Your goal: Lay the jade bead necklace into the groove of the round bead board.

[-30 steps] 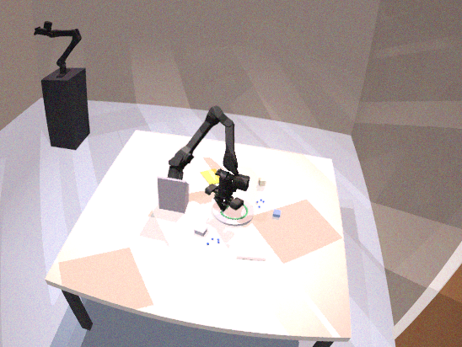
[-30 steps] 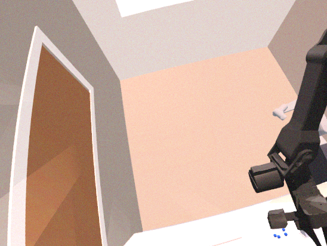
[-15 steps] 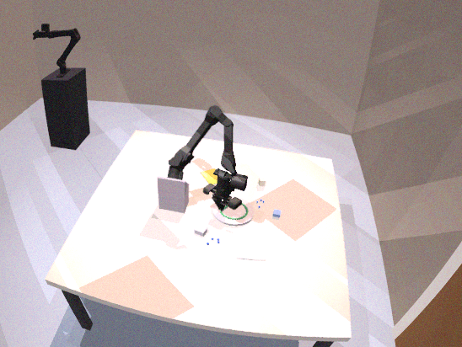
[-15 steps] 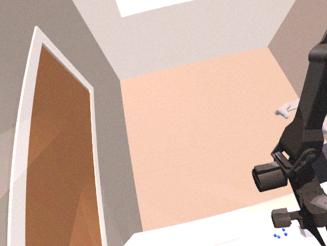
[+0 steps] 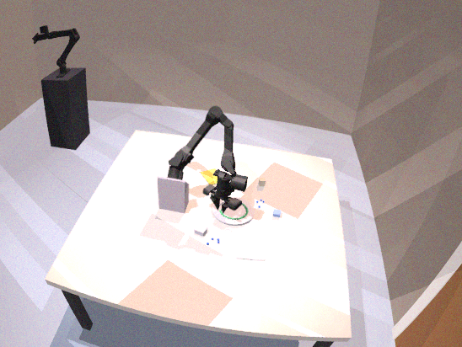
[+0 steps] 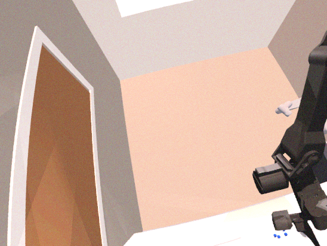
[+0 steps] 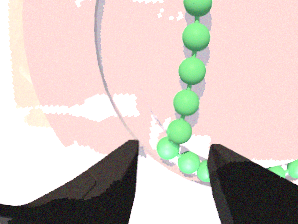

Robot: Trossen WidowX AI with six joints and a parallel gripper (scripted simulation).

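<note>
Right now the round white bead board is 6 cm ahead of my gripper tip, 2 cm to the left of it and 1 cm below it. Also, from my gripper tip: yellow sheet 8 cm behind, 27 cm to the left, 1 cm below; then thin rod 17 cm ahead, 26 cm to the right, 1 cm below; then blue block 27 cm ahead, 5 cm to the left, 1 cm below.
</note>
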